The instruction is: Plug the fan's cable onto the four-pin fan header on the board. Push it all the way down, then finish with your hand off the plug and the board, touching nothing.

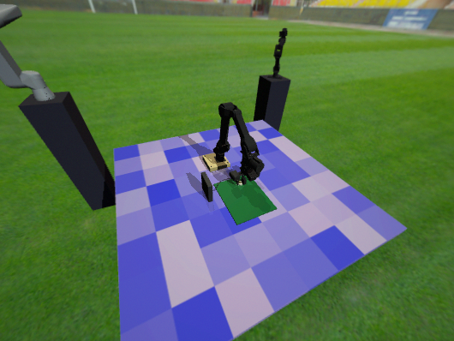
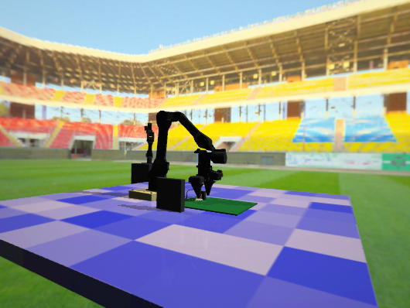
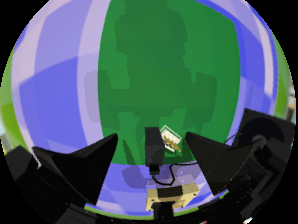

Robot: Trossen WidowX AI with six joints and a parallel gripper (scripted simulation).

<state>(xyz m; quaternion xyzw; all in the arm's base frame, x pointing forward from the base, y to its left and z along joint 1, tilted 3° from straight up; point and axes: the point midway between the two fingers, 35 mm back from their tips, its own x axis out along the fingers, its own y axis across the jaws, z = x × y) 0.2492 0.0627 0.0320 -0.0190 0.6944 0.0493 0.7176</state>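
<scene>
Now: gripper tip 1 cm below the black plug and 1 cm past it. The rest, counted from my gripper tip: black fan: 22 cm to the right, 4 cm above; then green board: 8 cm ahead, 4 cm to the right, 3 cm below; then pale header: 3 cm to the right, 2 cm below, 1 cm behind.
</scene>
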